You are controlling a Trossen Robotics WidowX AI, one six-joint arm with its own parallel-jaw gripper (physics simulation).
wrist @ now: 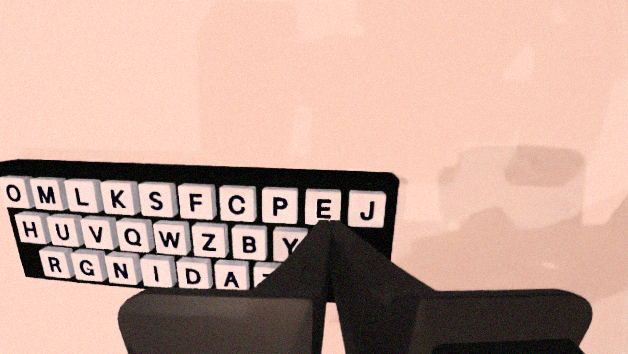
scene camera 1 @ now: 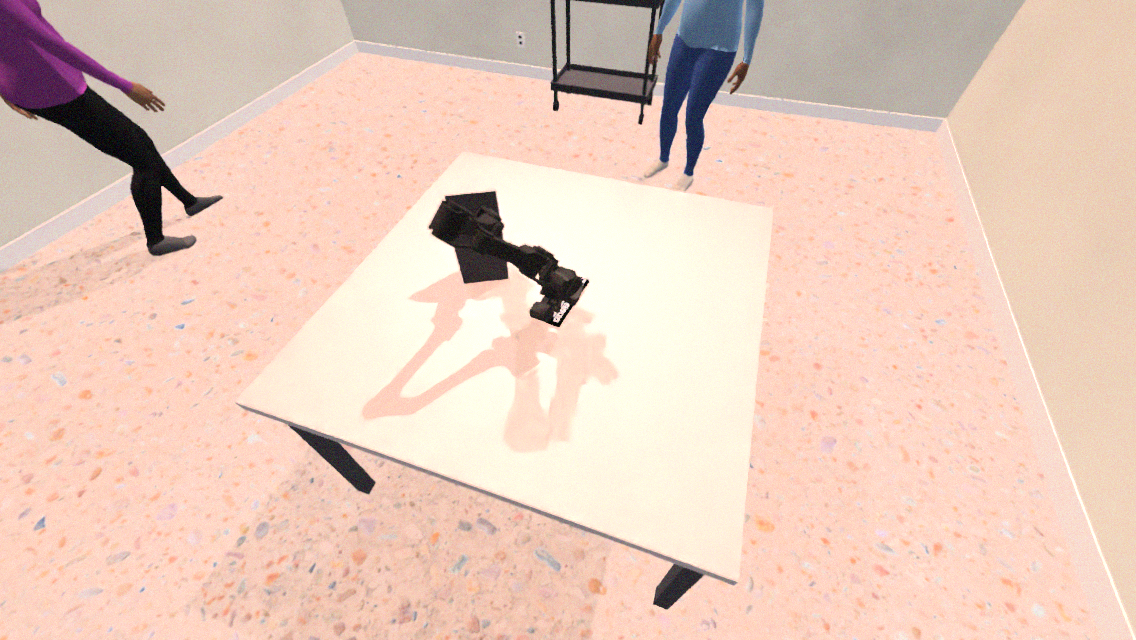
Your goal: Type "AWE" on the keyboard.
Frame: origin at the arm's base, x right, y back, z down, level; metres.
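Seen in the pictures: gripper, fingertip midpoint: (wrist: 328,229) (scene camera 1: 557,312); arm's base, origin of the base link: (scene camera 1: 484,221).
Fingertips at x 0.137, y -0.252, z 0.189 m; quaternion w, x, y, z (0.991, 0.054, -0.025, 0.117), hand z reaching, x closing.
Observation:
Pixels of each thing's top centre, then the offset from my fingertips to it. Level surfaces: height alone.
- black keyboard, middle of its top: (wrist: 179,240) (scene camera 1: 564,296) dz +0.011, dx -0.075, dy -0.003 m
- W key, middle of its top: (wrist: 169,239) dz +0.011, dx -0.080, dy -0.004 m
- white table, its level: dz +0.029 m
A black keyboard (scene camera 1: 559,318) (wrist: 210,172) with white lettered keys lies on the table, partly hidden under the arm in the scene view. In the wrist view its E key (wrist: 324,204) is in the top row between P and J, the W key (wrist: 171,239) is in the middle row and the A key (wrist: 231,275) is in the bottom row. My gripper (wrist: 328,229) is shut and empty. Its tips show at the lower edge of the E key; whether they touch it I cannot tell. The fingers hide the keys right of Y and T.
The white table (scene camera 1: 667,445) carries the arm's black base plate (scene camera 1: 484,267) at its back left. A black cart (scene camera 1: 604,82) and a person in blue (scene camera 1: 703,71) stand behind the table. A person in purple (scene camera 1: 39,63) is at the left.

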